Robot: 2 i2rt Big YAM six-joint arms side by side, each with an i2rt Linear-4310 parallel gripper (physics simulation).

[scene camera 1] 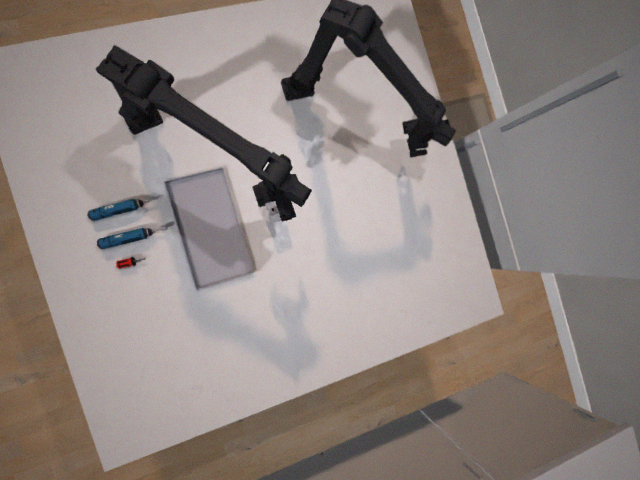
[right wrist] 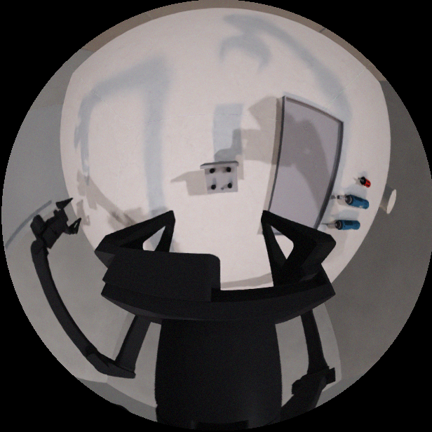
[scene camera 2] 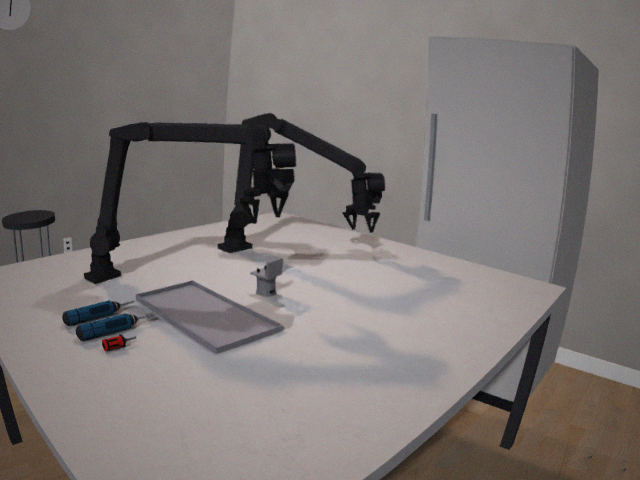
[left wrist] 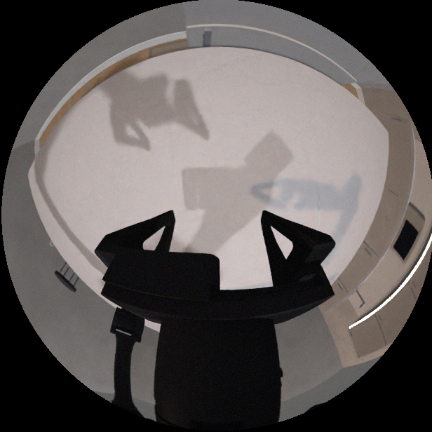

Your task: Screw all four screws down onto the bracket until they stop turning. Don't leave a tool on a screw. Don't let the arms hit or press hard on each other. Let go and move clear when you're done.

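Where they show: left gripper, fingertip midpoint: (scene camera 1: 408, 145) (scene camera 2: 362, 231); right gripper, fingertip midpoint: (scene camera 2: 266, 220); left arm's base, origin of the base link: (scene camera 1: 297, 88) (scene camera 2: 234, 248); right arm's base, origin of the base link: (scene camera 1: 143, 118) (scene camera 2: 102, 276).
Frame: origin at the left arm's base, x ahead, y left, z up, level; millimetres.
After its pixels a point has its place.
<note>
The grey bracket (scene camera 2: 266, 285) @[y -239, x 456, z 34 mm] (right wrist: 220, 181) stands upright on the table; dark screw heads, such as one screw (right wrist: 212, 170), sit at the corners of its plate. How deep they sit cannot be told. My right gripper (scene camera 2: 265, 219) @[y -222, x 430, z 225 mm] (right wrist: 217, 214) is open and empty, high above the table near the bracket. My left gripper (scene camera 2: 362, 229) @[y 356, x 345, z 88 mm] (left wrist: 217, 214) (right wrist: 76, 208) is open and empty, well off to the right in scene camera 2. Two blue drivers (scene camera 1: 114, 209) @[y -771, x 308, z 40 mm] (scene camera 1: 124, 238) @[y -766, x 416, z 40 mm] and a short red screwdriver (scene camera 1: 125, 263) @[y -789, x 501, z 29 mm] (scene camera 2: 113, 342) @[y -796, x 512, z 23 mm] (right wrist: 365, 182) lie on the table at the left in scene camera 1.
A shallow grey tray (scene camera 1: 226, 279) @[y -472, x 659, z 4 mm] (scene camera 2: 250, 339) @[y -479, x 665, z 8 mm] lies between the tools and the bracket. The blue drivers' tips point toward its edge. The two arms are apart. A tall fridge (scene camera 2: 496, 155) stands beyond the table.
</note>
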